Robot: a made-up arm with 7 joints. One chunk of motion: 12 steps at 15 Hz.
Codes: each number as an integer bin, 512 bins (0 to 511) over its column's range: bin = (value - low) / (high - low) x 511, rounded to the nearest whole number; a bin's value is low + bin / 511 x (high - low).
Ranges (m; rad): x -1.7..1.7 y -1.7..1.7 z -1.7..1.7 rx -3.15..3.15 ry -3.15..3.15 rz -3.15..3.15
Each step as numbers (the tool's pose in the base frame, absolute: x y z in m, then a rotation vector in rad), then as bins.
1 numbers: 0.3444 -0.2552 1.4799 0.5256 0.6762 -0.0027
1 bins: 307 217 478 298 310 255
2 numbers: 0.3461 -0.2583 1.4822 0.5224 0.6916 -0.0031
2 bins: 308 217 478 298 312 255
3 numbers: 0.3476 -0.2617 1.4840 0.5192 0.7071 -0.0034
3 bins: 308 216 479 298 313 255
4 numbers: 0.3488 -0.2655 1.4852 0.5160 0.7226 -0.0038
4 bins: 308 216 479 297 314 255
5 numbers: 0.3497 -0.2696 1.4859 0.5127 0.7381 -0.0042
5 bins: 308 215 479 297 315 255
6 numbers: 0.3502 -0.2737 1.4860 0.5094 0.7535 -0.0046
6 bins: 308 214 479 297 317 255
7 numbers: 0.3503 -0.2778 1.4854 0.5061 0.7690 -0.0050
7 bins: 308 214 479 297 318 255
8 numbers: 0.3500 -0.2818 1.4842 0.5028 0.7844 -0.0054
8 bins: 308 213 479 296 319 255
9 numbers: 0.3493 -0.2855 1.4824 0.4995 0.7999 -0.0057
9 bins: 308 213 478 296 320 255
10 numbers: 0.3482 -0.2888 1.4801 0.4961 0.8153 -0.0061
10 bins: 308 212 478 296 322 255
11 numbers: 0.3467 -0.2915 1.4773 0.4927 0.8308 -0.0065
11 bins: 308 212 478 295 323 255
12 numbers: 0.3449 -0.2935 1.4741 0.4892 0.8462 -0.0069
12 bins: 307 211 477 295 324 255
